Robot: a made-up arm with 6 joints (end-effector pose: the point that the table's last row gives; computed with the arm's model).
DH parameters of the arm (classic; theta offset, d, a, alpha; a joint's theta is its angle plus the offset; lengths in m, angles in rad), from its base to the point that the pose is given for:
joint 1: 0 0.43 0.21 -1.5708
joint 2: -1.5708 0 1.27 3.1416
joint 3: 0 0 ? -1.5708
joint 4: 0 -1.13 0 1.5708
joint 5: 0 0 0 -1.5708
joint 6: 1.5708 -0.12 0 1.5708
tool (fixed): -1.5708 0 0 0
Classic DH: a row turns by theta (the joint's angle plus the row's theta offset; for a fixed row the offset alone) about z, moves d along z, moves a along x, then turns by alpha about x.
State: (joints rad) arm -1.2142 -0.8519 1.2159 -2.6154 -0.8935 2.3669
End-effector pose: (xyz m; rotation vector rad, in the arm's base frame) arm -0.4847 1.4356 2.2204 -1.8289 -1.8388 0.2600
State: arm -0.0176 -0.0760 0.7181 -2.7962 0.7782 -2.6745
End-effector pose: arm 0.9216 -0.0447 2.6058 -0.7086 0.0483 -0.2628
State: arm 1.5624 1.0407 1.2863 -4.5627 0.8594 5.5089
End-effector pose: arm -0.0693 2.4477 1.4886 -0.4312 -1.2816 2.0949
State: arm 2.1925 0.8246 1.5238 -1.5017 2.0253 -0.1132
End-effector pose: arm -1.0030 1.5845 2.0984 2.2993 0.3757 -0.1669
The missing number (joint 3, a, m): 0.14
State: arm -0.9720 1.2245 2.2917 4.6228 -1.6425 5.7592
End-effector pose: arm 1.1208 -1.4310 1.9160 0.9733 0.3813 0.6372
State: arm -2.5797 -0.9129 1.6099 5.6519 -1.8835 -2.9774
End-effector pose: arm 1.4856 0.8557 1.8016 1.1800 -2.0132 -0.4055
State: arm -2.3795 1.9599 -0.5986 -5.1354 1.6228 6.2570
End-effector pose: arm -0.3233 -0.4596 -0.8285 1.0233 -0.2581 -1.1518
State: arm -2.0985 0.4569 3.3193 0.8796 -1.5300 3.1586
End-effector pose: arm 0.0905 0.3387 1.8214 0.1341 -2.0430 1.2573
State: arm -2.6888 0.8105 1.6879 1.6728 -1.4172 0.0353
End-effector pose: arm -1.6228 -0.6583 2.2856 -0.2759 -0.8445 1.8646
